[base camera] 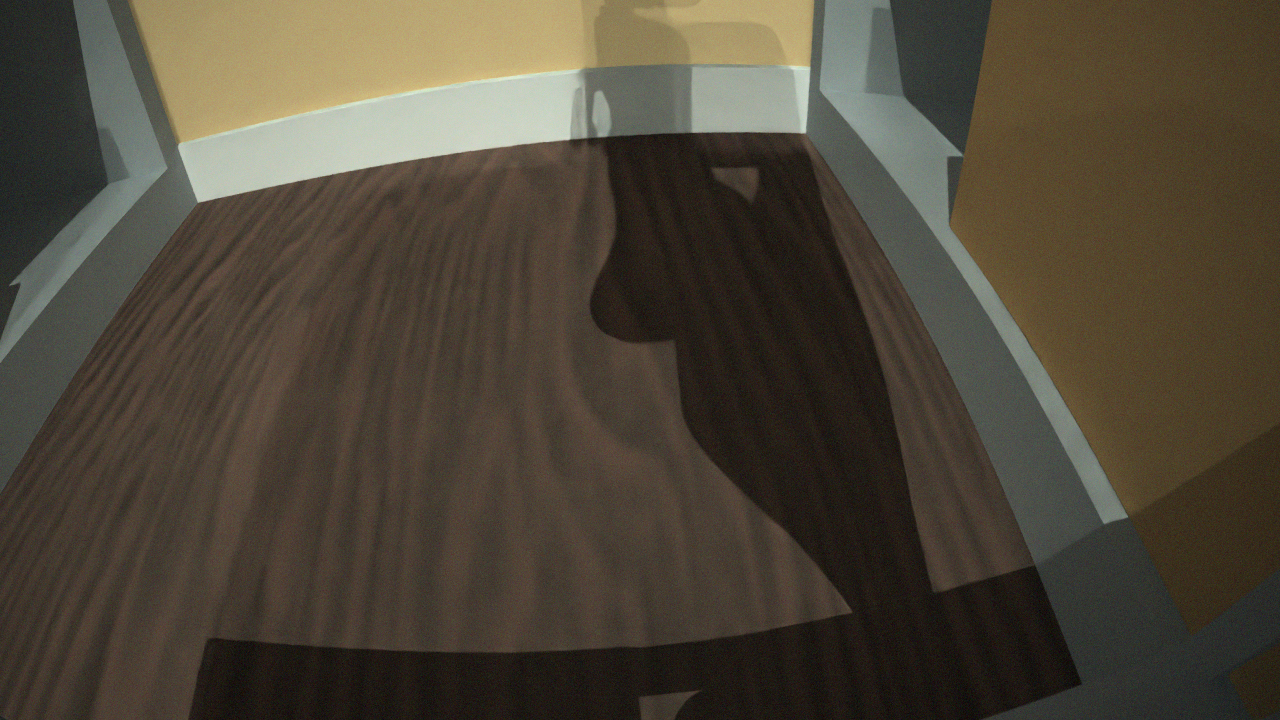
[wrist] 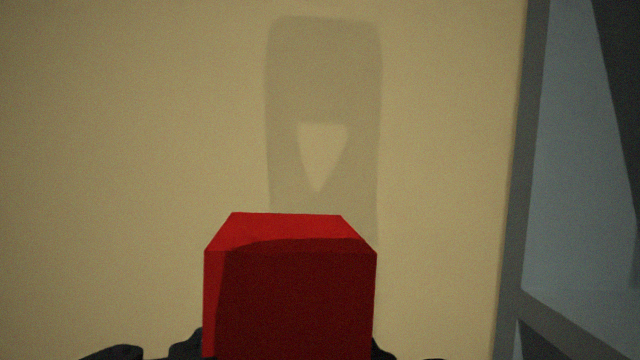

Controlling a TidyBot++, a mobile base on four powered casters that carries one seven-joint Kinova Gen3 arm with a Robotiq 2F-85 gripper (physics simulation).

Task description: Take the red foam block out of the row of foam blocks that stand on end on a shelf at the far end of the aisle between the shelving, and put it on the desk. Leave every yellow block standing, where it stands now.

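The red foam block [wrist: 269, 278] sits 0.10 m from the lens.
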